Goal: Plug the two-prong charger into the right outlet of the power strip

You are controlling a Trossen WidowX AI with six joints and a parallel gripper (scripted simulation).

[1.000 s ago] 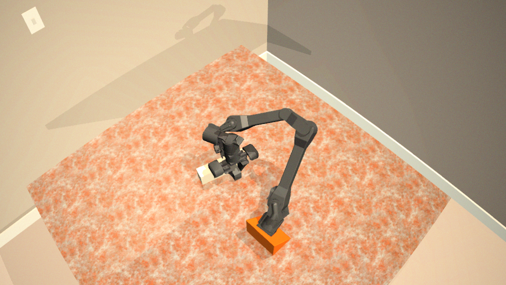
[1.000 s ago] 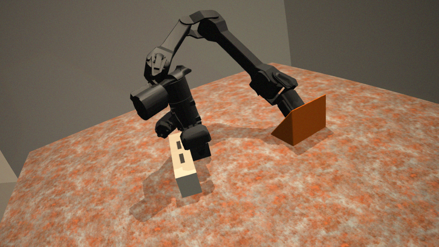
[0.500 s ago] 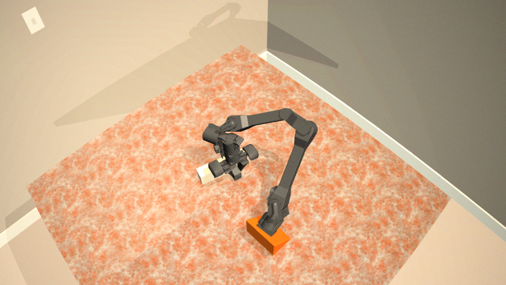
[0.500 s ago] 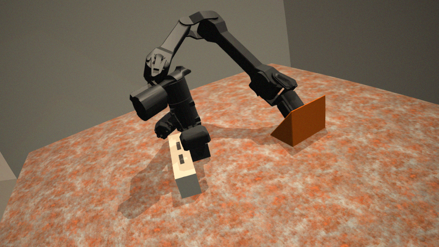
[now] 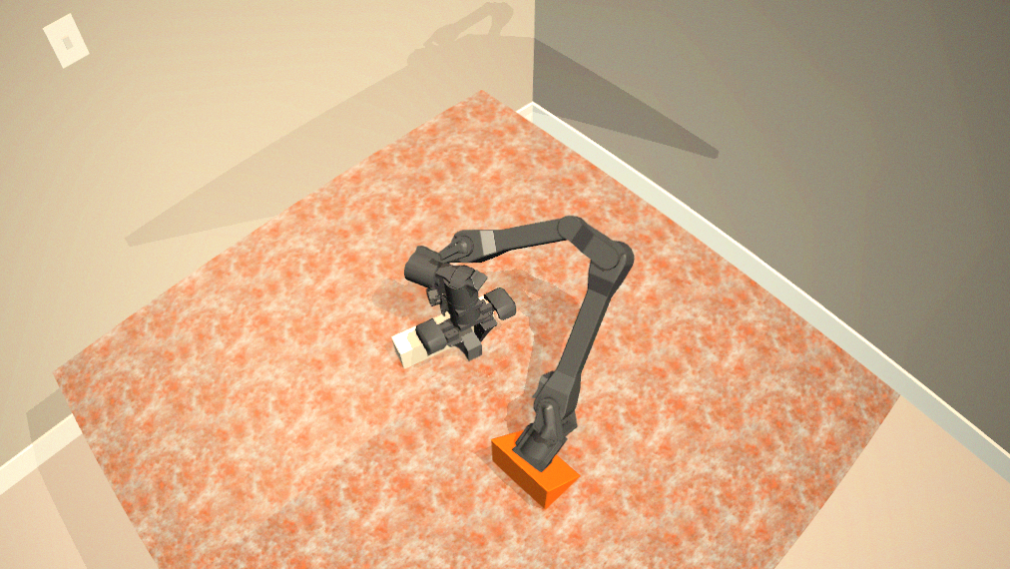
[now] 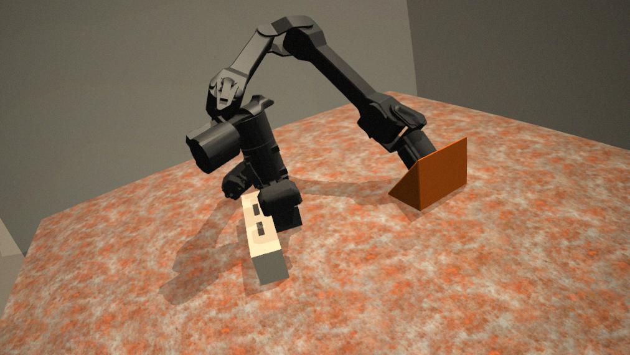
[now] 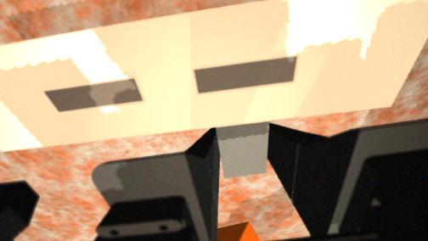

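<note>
The two-prong charger lies 2 cm ahead of my gripper tip, 1 cm to the right of it and 1 cm above it.
</note>
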